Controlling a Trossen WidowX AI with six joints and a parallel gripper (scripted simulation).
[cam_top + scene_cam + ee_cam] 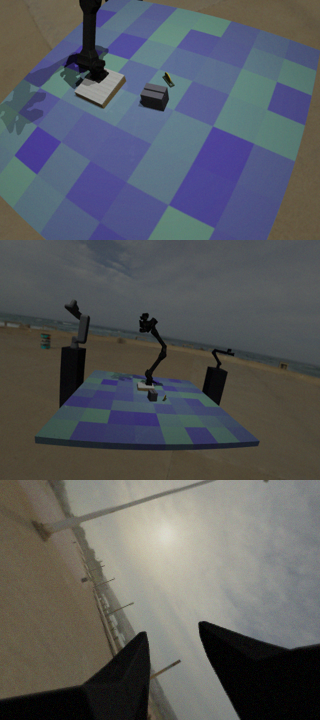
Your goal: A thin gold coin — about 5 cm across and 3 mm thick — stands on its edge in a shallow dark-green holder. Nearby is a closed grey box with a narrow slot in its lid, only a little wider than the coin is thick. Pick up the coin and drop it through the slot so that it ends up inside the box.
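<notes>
The gold coin is 66 cm below my gripper tip, 33 cm to the left of it and 7 cm ahead of it.
</notes>
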